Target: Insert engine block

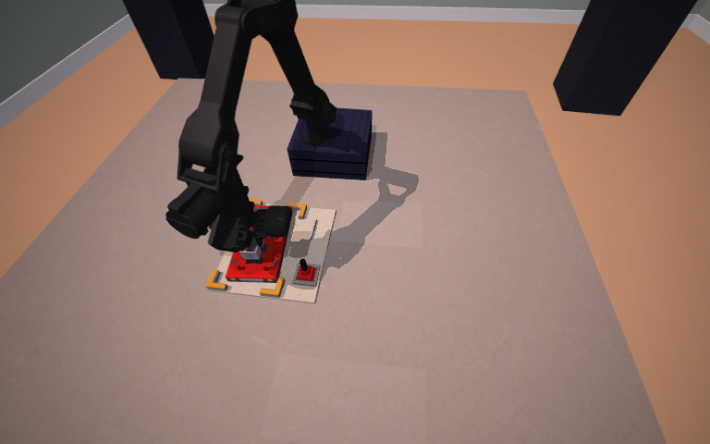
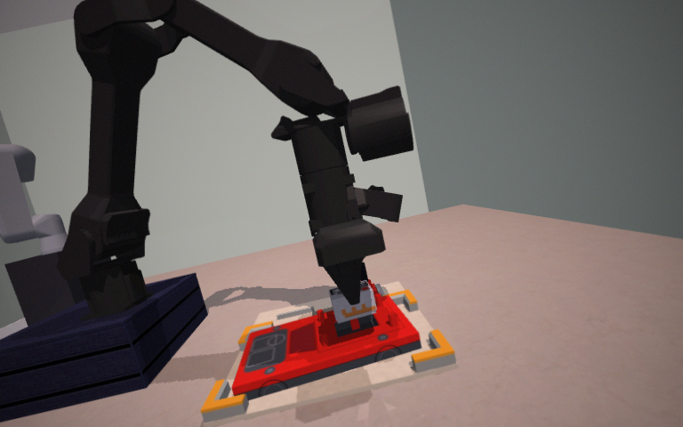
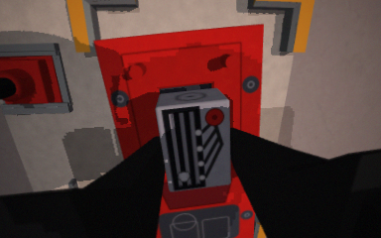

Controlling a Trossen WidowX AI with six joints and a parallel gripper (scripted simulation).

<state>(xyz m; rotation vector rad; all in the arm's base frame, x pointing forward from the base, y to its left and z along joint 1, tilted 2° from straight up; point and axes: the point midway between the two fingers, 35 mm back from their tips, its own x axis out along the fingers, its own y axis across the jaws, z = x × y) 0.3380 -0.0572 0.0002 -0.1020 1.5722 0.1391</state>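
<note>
My gripper tip is now 11 cm to the right of the black peg, 2 cm short of it and 2 cm above it. Round my gripper tip: grey engine block 1 cm below.
</note>
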